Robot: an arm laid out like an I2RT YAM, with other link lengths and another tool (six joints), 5 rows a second.
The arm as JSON. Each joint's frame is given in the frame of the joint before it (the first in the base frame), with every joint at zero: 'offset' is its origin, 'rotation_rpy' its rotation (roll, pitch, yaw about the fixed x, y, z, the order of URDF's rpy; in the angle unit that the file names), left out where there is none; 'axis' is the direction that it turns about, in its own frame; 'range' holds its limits. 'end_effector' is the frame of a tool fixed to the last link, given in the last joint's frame.
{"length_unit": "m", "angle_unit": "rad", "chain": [
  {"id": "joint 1", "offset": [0.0, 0.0, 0.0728], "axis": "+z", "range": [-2.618, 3.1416]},
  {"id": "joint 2", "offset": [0.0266, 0.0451, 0.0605], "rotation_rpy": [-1.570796, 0.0, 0.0], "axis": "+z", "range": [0.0, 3.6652]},
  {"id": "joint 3", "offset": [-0.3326, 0.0, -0.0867], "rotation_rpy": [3.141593, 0.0, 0.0], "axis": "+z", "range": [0.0, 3.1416]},
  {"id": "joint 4", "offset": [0.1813, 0.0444, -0.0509], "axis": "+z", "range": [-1.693, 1.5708]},
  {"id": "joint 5", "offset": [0.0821, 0.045, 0.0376], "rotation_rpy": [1.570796, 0.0, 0.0], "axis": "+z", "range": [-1.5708, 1.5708]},
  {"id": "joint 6", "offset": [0.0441, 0.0, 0.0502], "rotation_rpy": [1.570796, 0.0, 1.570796], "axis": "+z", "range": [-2.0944, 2.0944]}
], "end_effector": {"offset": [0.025, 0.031, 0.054], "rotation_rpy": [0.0, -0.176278, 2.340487]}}
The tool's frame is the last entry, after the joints.
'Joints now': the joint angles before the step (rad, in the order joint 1, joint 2, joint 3, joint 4, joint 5, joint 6). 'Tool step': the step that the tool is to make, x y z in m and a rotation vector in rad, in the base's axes. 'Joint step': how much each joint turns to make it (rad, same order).
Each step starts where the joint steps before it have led.
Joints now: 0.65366 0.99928 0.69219 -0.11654 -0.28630 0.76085
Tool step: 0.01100 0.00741 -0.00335 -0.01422 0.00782 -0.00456
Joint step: -0.00004 0.05570 -0.00114 0.04081 0.00684 -0.00421
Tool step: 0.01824 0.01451 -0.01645 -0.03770 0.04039 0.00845
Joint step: 0.00198 0.11824 -0.02368 0.08471 -0.00338 -0.00798
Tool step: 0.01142 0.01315 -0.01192 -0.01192 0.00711 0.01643
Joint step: 0.01714 0.08087 -0.02858 0.09534 0.00304 -0.00420
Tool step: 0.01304 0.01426 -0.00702 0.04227 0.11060 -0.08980
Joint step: 0.00153 0.08660 0.01260 0.05034 0.02822 0.13885
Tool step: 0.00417 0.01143 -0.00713 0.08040 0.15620 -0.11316
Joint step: 0.00074 0.05799 -0.00764 0.04275 0.01410 0.20217
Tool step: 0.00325 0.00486 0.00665 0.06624 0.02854 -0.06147
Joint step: 0.00038 -0.00076 -0.00037 0.04004 0.01756 0.09385
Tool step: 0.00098 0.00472 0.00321 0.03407 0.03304 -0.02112
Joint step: 0.00421 0.00725 0.01102 0.00386 -0.00114 0.05494
